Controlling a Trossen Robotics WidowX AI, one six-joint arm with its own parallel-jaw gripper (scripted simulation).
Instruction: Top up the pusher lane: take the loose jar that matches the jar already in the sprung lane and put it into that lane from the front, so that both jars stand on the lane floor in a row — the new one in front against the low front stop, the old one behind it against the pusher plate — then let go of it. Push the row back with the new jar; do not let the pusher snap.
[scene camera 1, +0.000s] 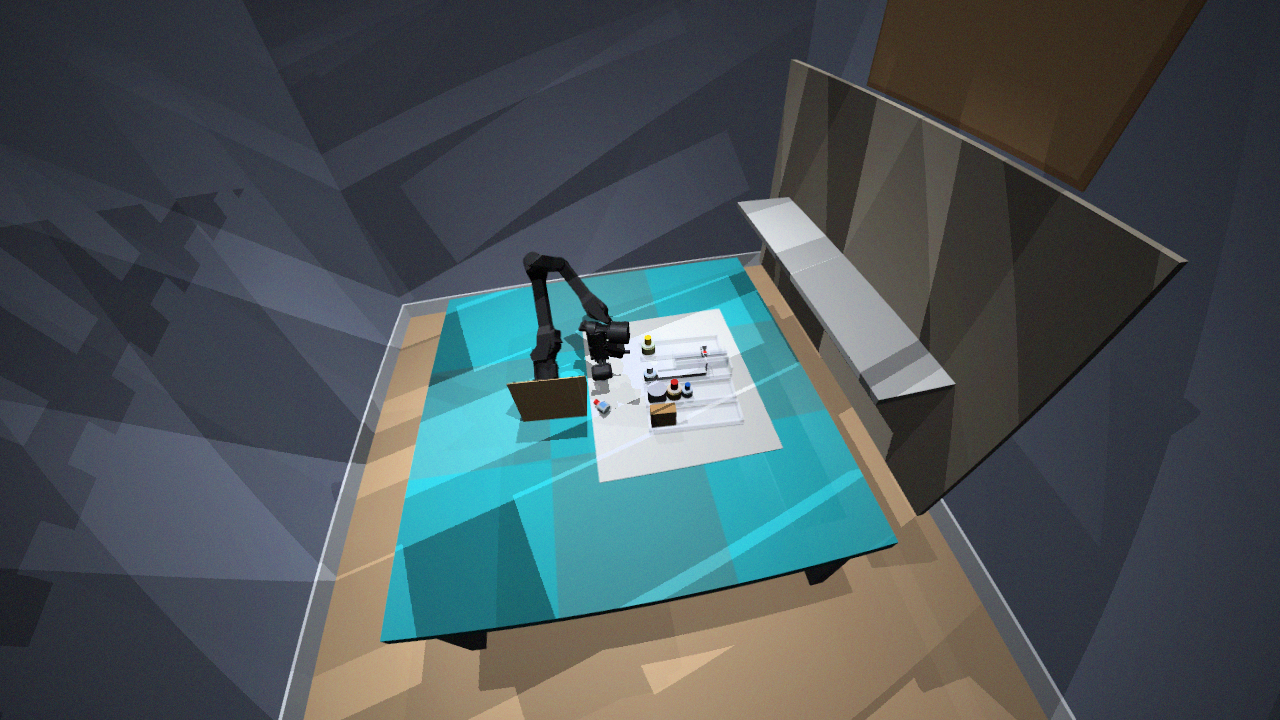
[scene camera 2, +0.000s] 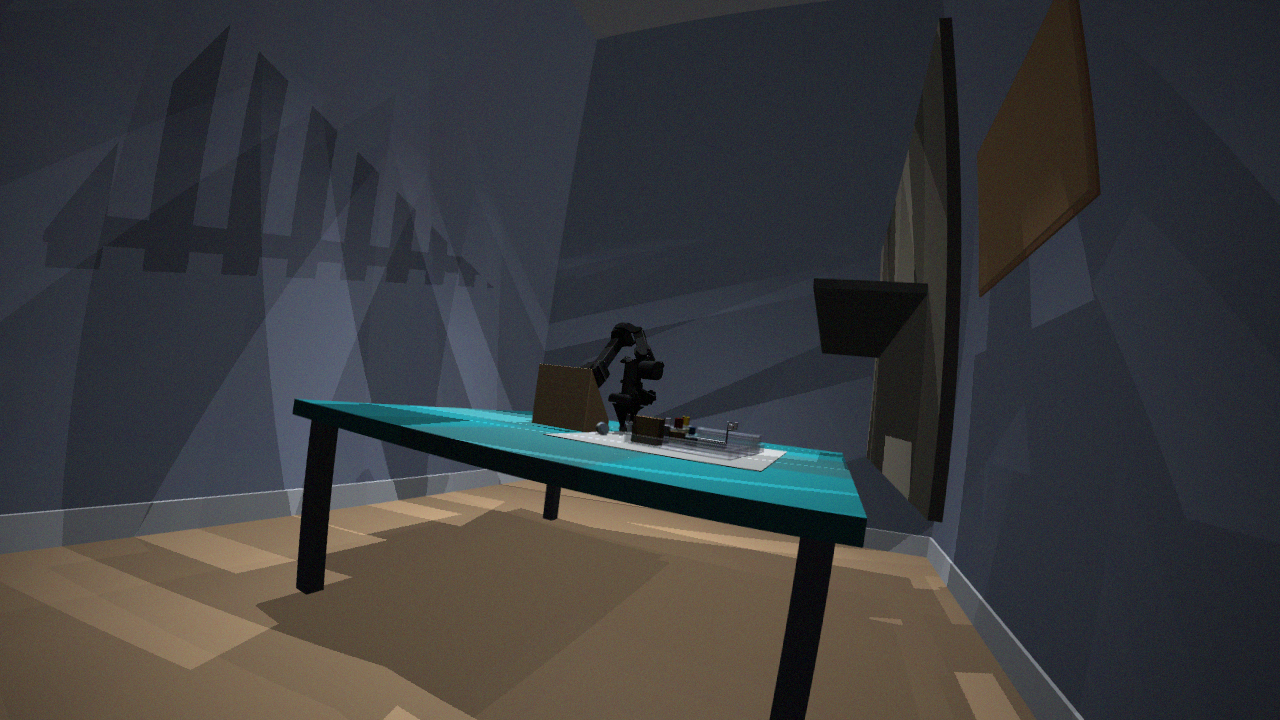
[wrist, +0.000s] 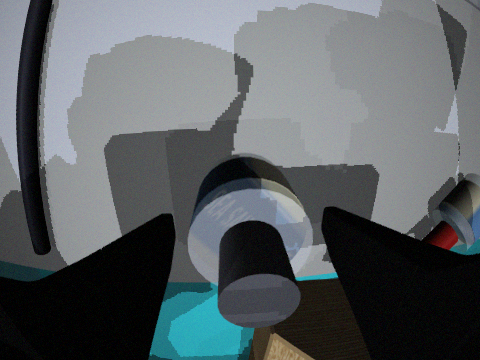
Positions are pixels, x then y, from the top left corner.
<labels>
my gripper: scene camera 1; scene camera 2; wrist 249, 222
same spot on my gripper: (scene camera 1: 600, 353) = (scene camera 2: 628, 388)
</labels>
